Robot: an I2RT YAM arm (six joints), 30 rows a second.
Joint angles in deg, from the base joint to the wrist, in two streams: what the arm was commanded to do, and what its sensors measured. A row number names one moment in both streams.
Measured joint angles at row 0:
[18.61, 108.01, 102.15, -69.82, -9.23, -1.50]
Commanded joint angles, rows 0 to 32:
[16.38, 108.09, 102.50, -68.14, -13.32, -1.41]
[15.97, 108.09, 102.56, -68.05, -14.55, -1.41]
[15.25, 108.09, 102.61, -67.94, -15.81, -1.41]
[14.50, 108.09, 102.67, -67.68, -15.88, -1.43]
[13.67, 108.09, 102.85, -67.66, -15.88, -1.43]
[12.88, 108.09, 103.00, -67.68, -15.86, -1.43]
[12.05, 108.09, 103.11, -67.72, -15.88, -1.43]
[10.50, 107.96, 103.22, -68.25, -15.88, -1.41]
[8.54, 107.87, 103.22, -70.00, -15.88, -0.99]
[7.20, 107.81, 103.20, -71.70, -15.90, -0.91]
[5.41, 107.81, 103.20, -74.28, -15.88, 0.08]
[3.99, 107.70, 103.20, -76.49, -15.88, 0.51]
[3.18, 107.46, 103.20, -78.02, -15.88, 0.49]
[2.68, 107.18, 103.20, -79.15, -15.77, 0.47]
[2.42, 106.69, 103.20, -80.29, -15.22, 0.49]
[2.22, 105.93, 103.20, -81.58, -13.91, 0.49]
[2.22, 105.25, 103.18, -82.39, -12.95, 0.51]
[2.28, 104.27, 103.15, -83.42, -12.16, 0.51]
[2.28, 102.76, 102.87, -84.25, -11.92, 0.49]
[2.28, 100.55, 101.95, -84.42, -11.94, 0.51]
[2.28, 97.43, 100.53, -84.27, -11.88, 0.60]
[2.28, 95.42, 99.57, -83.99, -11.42, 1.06]
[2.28, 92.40, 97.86, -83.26, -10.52, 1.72]
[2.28, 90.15, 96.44, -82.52, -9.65, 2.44]
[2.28, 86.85, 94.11, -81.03, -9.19, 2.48]
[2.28, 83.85, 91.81, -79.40, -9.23, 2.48]
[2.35, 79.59, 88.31, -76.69, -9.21, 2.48]
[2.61, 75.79, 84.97, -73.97, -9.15, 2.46]
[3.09, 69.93, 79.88, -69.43, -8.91, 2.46]
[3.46, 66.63, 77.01, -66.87, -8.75, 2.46]
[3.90, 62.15, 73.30, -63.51, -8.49, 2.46]
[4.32, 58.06, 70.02, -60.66, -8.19, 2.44]
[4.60, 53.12, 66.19, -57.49, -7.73, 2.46]
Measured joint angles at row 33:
[3.33, 63.68, 74.78, -62.43, -9.82, 1.78]
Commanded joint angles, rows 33 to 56:
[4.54, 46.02, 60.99, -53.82, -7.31, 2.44]
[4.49, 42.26, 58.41, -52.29, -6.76, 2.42]
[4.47, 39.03, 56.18, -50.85, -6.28, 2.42]
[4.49, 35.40, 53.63, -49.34, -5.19, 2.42]
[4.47, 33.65, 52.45, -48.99, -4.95, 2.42]
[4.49, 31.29, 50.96, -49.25, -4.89, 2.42]
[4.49, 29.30, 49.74, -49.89, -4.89, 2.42]
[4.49, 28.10, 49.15, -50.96, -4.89, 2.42]
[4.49, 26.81, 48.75, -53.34, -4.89, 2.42]
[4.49, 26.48, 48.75, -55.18, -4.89, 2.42]
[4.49, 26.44, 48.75, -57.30, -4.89, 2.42]
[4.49, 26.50, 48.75, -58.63, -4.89, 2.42]
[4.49, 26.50, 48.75, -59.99, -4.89, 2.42]
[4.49, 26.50, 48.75, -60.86, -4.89, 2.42]
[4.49, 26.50, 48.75, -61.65, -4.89, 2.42]
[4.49, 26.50, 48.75, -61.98, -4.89, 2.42]
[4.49, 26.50, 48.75, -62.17, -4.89, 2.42]
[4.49, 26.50, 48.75, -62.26, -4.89, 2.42]
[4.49, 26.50, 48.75, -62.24, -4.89, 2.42]
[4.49, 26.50, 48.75, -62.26, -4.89, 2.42]
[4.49, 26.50, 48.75, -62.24, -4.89, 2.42]
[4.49, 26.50, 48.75, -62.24, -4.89, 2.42]
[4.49, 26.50, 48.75, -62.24, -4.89, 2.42]
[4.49, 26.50, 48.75, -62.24, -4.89, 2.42]
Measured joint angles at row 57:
[4.19, 26.94, 48.95, -62.39, -5.78, 1.74]
